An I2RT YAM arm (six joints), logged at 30 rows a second.
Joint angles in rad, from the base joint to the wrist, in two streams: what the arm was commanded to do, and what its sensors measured. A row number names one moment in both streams.
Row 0, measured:
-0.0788 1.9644 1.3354 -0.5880 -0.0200 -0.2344
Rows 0 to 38, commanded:
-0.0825 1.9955 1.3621 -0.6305 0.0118 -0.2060
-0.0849 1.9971 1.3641 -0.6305 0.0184 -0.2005
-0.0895 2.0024 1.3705 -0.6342 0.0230 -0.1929
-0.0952 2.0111 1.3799 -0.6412 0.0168 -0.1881
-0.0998 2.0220 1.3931 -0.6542 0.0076 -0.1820
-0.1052 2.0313 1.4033 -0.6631 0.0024 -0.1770
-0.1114 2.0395 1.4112 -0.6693 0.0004 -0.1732
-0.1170 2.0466 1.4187 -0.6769 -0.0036 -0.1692
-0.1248 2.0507 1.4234 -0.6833 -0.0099 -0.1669
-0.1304 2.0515 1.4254 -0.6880 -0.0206 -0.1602
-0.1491 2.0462 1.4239 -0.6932 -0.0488 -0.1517
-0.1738 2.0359 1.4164 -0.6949 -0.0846 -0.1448
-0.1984 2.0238 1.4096 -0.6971 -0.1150 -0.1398
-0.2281 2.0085 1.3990 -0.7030 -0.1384 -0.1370
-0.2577 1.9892 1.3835 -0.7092 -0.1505 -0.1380
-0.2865 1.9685 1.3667 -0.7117 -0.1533 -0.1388
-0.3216 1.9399 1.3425 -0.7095 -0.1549 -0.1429
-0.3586 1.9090 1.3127 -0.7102 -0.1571 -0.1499
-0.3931 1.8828 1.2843 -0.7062 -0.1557 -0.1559
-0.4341 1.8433 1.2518 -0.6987 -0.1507 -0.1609
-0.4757 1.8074 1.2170 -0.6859 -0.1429 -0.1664
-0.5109 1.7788 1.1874 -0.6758 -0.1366 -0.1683
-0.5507 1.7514 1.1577 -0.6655 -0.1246 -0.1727
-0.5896 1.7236 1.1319 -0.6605 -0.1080 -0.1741
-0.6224 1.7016 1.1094 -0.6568 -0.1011 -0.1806
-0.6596 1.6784 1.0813 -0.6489 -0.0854 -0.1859
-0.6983 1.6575 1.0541 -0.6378 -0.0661 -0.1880
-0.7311 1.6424 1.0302 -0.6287 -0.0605 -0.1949
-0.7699 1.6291 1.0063 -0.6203 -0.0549 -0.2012
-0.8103 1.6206 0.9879 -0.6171 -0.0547 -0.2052
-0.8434 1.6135 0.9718 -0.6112 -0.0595 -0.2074
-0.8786 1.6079 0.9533 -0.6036 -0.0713 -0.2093
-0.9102 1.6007 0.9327 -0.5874 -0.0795 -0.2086
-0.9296 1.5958 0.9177 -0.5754 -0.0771 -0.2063
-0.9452 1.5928 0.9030 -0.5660 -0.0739 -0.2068
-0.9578 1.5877 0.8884 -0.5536 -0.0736 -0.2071
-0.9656 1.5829 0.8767 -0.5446 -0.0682 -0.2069
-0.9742 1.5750 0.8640 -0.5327 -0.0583 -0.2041
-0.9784 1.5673 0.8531 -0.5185 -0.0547 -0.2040
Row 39, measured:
-0.9703 1.6047 0.8711 -0.5827 -0.0681 -0.1970
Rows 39 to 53, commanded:
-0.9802 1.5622 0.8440 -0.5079 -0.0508 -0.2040
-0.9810 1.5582 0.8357 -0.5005 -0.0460 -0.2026
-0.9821 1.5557 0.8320 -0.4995 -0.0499 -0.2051
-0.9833 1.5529 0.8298 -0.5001 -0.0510 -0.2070
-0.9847 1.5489 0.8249 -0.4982 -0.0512 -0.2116
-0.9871 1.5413 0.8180 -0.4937 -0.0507 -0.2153
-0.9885 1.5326 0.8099 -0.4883 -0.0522 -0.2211
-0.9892 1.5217 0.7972 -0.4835 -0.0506 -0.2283
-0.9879 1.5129 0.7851 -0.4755 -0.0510 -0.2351
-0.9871 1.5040 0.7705 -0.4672 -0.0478 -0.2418
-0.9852 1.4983 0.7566 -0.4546 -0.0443 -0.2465
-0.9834 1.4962 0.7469 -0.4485 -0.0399 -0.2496
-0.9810 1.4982 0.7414 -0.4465 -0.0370 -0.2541
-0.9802 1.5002 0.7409 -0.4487 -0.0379 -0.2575
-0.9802 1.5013 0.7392 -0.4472 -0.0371 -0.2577
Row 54, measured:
-0.9821 1.5108 0.7490 -0.4824 -0.0494 -0.2379
